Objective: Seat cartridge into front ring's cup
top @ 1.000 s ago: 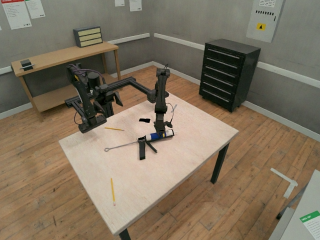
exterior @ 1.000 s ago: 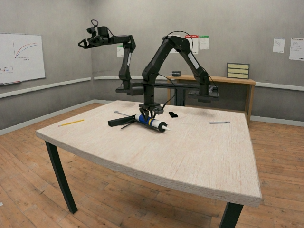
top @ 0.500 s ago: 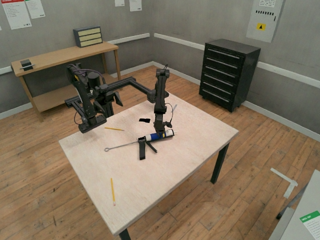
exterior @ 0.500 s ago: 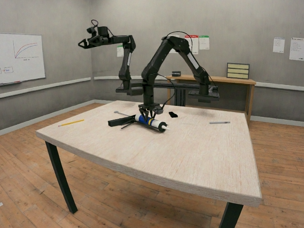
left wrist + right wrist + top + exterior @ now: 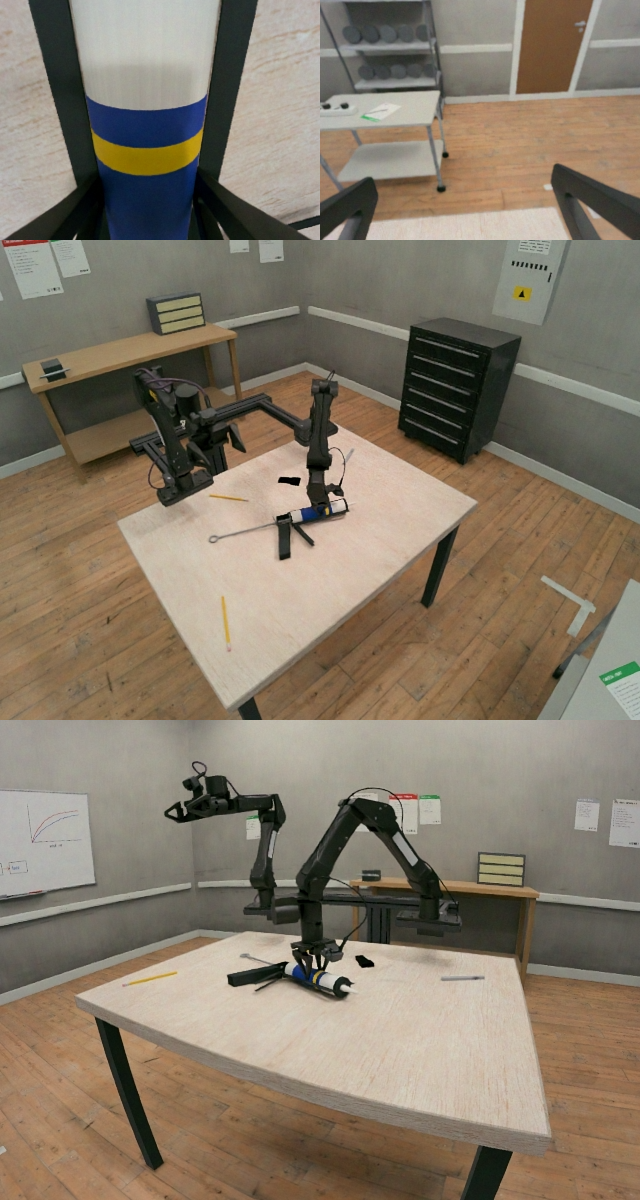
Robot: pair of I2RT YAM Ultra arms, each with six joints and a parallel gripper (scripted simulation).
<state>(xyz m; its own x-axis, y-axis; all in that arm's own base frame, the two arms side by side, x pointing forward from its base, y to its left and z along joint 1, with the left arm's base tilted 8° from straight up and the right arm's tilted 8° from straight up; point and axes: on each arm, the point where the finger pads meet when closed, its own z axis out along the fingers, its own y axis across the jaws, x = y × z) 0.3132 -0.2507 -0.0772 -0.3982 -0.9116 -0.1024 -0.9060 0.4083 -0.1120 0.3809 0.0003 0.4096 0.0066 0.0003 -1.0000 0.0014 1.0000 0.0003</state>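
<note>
Right now the cartridge is 1 cm ahead of my left hand, 2 cm to the left of it and 1 cm below it. The rest, counted from my left hand: black piece (25 cm behind, 4 cm to the left, 3 cm below); plunger rod (9 cm behind, 25 cm to the right, 3 cm below); sealant gun (2 cm behind, 15 cm to the right, 2 cm below).
</note>
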